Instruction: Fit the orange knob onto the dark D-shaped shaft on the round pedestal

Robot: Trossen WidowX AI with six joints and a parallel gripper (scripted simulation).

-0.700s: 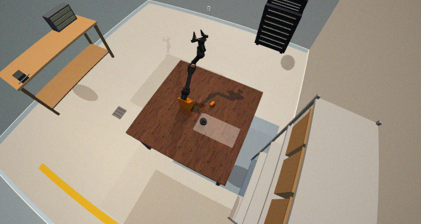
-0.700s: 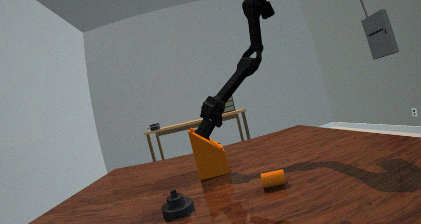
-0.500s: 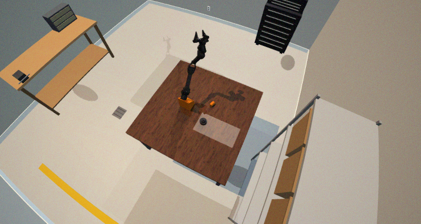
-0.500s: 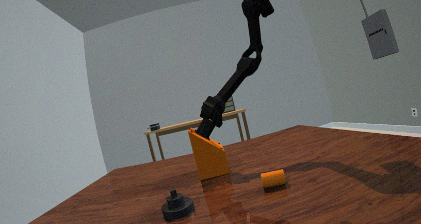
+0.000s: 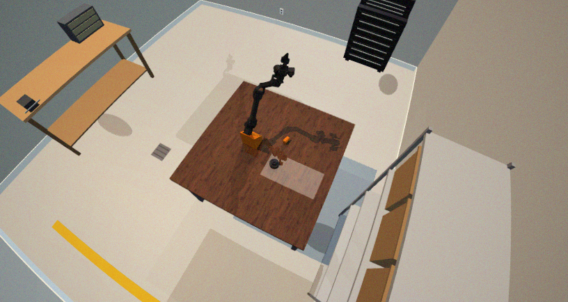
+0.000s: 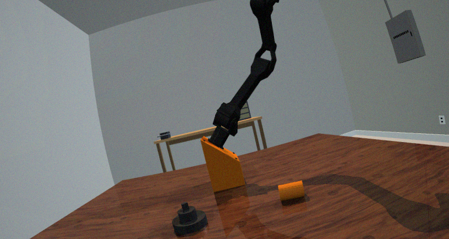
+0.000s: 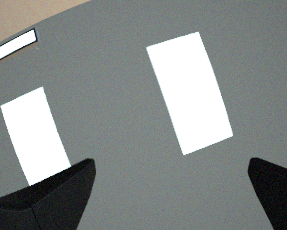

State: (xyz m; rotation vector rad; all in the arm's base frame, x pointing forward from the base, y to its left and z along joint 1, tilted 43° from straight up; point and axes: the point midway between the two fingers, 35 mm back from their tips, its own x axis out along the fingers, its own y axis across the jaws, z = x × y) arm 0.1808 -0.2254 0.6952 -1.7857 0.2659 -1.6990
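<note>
My gripper tip is 81 cm above the orange knob, 16 cm to the left of it and 9 cm short of it. Also, from my gripper tip: dark pedestal 80 cm below, 42 cm to the right, 9 cm ahead.
</note>
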